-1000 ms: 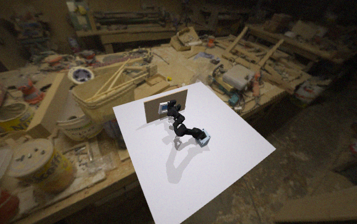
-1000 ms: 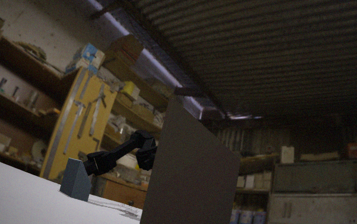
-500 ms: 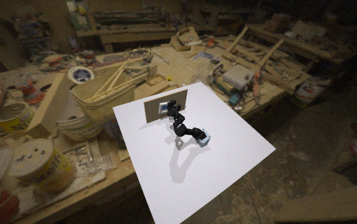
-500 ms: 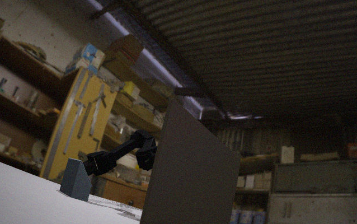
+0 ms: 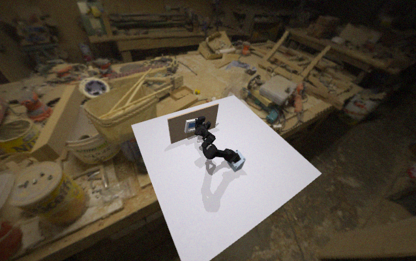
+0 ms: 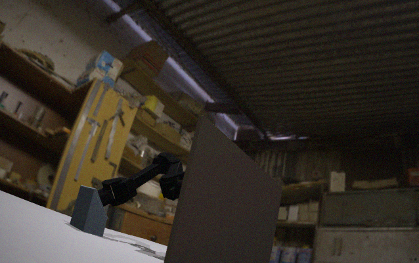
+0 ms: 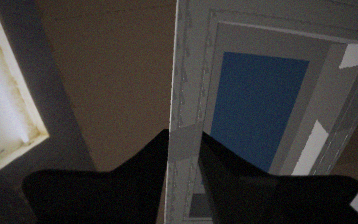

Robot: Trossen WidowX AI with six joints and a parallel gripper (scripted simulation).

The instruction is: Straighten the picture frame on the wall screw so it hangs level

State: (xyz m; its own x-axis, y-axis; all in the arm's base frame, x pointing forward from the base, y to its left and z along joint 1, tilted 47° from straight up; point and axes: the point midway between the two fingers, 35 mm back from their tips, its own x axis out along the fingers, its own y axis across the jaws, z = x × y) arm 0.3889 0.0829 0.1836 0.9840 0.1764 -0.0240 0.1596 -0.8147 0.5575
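My gripper tip is 10 mm to the right of the picture frame and 50 mm above it. From my gripper tip the other things lie so: board: 20 mm ahead, 70 mm below.
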